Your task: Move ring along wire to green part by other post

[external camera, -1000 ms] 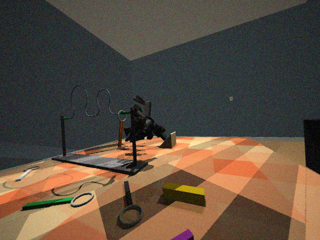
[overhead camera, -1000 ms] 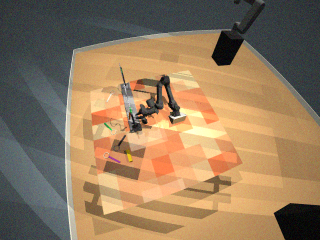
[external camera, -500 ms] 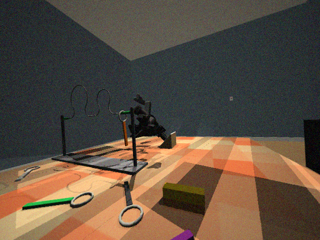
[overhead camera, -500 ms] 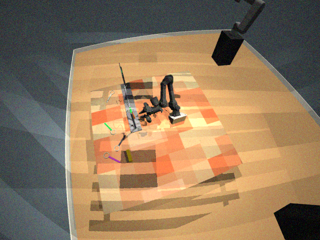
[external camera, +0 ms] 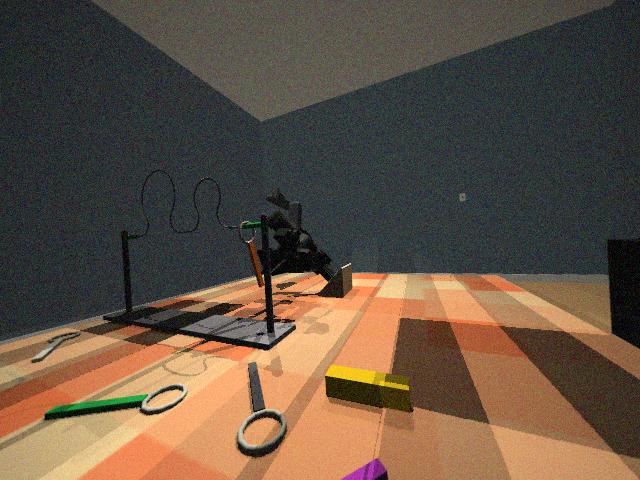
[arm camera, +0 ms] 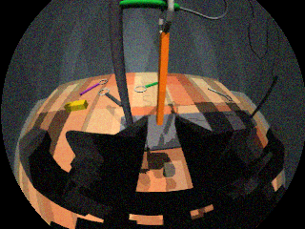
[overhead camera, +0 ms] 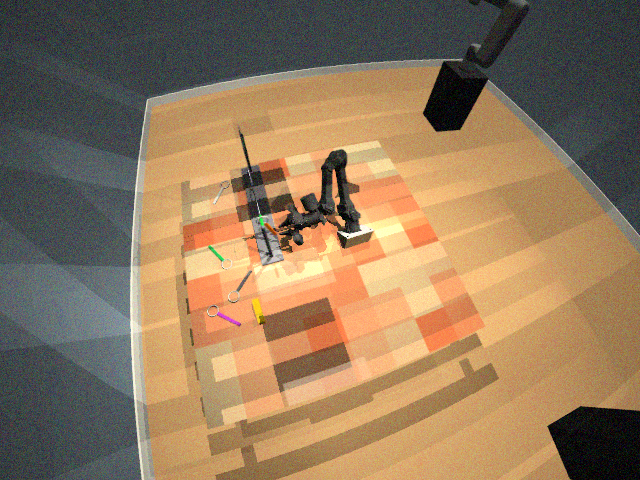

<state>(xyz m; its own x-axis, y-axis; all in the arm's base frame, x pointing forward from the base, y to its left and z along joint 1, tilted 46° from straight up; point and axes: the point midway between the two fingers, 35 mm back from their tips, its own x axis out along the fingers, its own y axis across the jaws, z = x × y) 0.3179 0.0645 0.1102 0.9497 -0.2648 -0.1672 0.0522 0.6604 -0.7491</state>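
Right now my gripper tip is 7 cm below the ring with orange handle and 6 cm short of it. Round my gripper tip: yellow block 31 cm to the left, 16 cm ahead, 12 cm below.
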